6 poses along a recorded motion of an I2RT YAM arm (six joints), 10 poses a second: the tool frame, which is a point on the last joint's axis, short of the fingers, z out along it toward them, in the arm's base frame.
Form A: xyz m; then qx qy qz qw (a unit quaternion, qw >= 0).
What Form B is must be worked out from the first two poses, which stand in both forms.
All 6 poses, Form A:
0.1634, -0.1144, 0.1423, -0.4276, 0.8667, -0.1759, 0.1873
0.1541, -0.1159, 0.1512, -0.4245, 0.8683, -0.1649, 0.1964
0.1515, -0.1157, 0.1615, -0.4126, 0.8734, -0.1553, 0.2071
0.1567, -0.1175, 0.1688, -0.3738, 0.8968, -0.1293, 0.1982
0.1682, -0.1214, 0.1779, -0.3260, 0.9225, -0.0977, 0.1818
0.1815, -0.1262, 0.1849, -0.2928, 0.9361, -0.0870, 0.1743
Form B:
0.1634, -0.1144, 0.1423, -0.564, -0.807, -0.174, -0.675, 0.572, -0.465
0.1541, -0.1159, 0.1512, -0.562, -0.802, -0.201, -0.672, 0.585, -0.453
0.1515, -0.1157, 0.1615, -0.574, -0.785, -0.234, -0.656, 0.611, -0.442
0.1567, -0.1175, 0.1688, -0.642, -0.722, -0.259, -0.619, 0.687, -0.380
0.1682, -0.1214, 0.1779, -0.721, -0.637, -0.272, -0.566, 0.768, -0.299
0.1815, -0.1262, 0.1849, -0.768, -0.579, -0.275, -0.518, 0.813, -0.265

